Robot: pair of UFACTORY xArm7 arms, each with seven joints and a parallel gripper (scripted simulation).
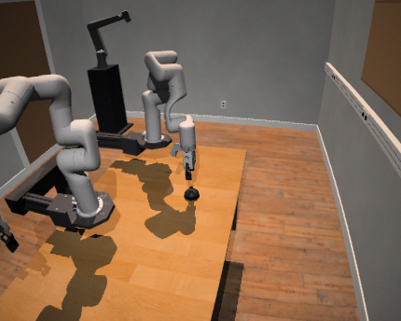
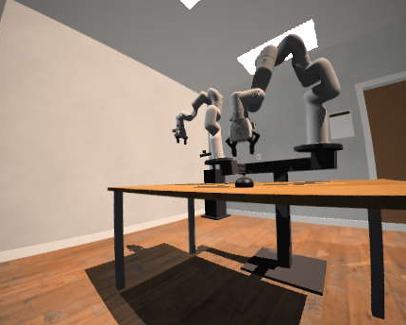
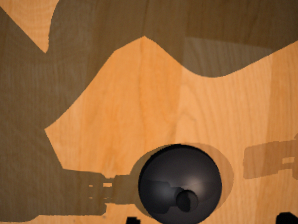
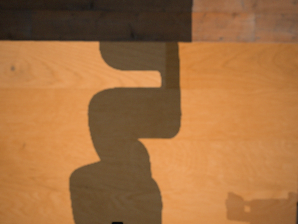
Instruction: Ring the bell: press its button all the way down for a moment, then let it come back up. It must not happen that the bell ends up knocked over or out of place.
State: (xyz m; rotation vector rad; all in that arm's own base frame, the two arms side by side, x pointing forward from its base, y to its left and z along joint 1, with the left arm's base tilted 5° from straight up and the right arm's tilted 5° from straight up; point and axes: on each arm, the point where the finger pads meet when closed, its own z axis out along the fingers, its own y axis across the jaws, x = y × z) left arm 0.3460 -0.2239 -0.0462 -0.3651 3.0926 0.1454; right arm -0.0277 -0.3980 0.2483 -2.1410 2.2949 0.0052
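Observation:
Right now the small button is 10 cm below my left hand. Also, from my left hand: bell (12 cm below).

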